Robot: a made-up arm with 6 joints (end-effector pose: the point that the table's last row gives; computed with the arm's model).
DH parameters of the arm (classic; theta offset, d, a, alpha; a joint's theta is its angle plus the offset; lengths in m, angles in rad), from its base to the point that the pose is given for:
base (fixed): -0.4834 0 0.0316 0
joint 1: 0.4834 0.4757 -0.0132 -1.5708
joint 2: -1.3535 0 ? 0
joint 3: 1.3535 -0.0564 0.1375 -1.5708
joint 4: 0 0.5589 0.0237 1.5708
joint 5: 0 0.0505 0.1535 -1.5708
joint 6: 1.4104 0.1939 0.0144 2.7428
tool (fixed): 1.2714 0.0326 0 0
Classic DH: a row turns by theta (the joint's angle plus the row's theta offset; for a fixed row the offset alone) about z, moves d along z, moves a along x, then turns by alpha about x.
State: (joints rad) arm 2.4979 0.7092 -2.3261 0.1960 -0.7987 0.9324
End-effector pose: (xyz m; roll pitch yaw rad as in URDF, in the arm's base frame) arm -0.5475 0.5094 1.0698 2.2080 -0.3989 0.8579
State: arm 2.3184 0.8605 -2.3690 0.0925 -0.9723 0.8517
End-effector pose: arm -0.4814 0.6052 0.9711 2.2916 -0.5453 0.5545
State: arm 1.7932 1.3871 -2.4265 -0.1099 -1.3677 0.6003
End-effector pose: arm -0.1572 0.8077 0.5452 2.3312 -0.8999 -0.1311
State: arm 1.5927 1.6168 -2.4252 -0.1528 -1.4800 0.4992
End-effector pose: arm 0.0037 0.7929 0.3508 2.2076 -1.0255 -0.2627
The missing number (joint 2, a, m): 0.3033
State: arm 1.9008 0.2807 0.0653 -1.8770 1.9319 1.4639
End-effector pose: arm 0.2323 0.1249 0.0911 -2.0255 0.1652 1.8663
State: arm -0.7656 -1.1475 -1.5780 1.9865 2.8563 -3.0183
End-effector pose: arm -0.1572 0.2483 1.1655 -0.7414 0.6194 -2.5686
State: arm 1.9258 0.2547 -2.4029 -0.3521 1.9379 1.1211
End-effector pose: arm -0.1261 0.6585 1.0570 0.0130 0.0280 0.5077
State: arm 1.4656 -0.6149 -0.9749 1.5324 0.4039 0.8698
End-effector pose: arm 0.2497 0.6014 0.9426 1.9646 0.8873 0.9300
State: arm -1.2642 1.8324 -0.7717 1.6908 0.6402 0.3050
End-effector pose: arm -0.1900 0.2849 -0.1928 -1.1734 -0.0221 2.2779
